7 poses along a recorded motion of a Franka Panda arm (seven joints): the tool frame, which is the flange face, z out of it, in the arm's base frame.
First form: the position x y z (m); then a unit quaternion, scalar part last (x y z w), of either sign.
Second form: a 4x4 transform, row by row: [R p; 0 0 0 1], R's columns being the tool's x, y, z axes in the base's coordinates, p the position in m. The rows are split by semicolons. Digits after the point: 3 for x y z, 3 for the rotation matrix.
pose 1, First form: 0.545 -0.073 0.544 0.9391 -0.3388 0.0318 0.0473
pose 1, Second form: 0.768 -0.639 0.028 0.545; -0.633 -0.766 -0.110 -0.073; 0.092 0.067 -0.994 0.544; 0 0 0 1
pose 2, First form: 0.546 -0.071 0.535 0.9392 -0.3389 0.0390 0.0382
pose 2, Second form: 0.767 -0.640 0.047 0.546; -0.634 -0.767 -0.098 -0.071; 0.099 0.045 -0.994 0.535; 0 0 0 1
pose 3, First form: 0.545 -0.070 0.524 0.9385 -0.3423 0.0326 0.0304
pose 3, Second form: 0.764 -0.645 0.040 0.545; -0.641 -0.764 -0.079 -0.070; 0.082 0.035 -0.996 0.524; 0 0 0 1
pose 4, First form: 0.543 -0.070 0.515 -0.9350 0.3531 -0.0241 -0.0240
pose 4, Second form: 0.749 -0.661 0.028 0.543; -0.659 -0.750 -0.062 -0.070; 0.062 0.028 -0.998 0.515; 0 0 0 1
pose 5, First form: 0.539 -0.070 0.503 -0.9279 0.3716 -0.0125 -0.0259
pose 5, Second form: 0.723 -0.690 0.004 0.539; -0.689 -0.722 -0.057 -0.070; 0.042 0.039 -0.998 0.503; 0 0 0 1
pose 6, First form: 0.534 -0.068 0.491 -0.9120 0.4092 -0.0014 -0.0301
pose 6, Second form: 0.665 -0.746 -0.022 0.534; -0.746 -0.663 -0.056 -0.068; 0.027 0.054 -0.998 0.491; 0 0 0 1
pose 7, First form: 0.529 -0.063 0.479 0.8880 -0.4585 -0.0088 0.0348
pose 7, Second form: 0.579 -0.814 -0.048 0.529; -0.815 -0.577 -0.054 -0.063; 0.016 0.070 -0.997 0.479; 0 0 0 1
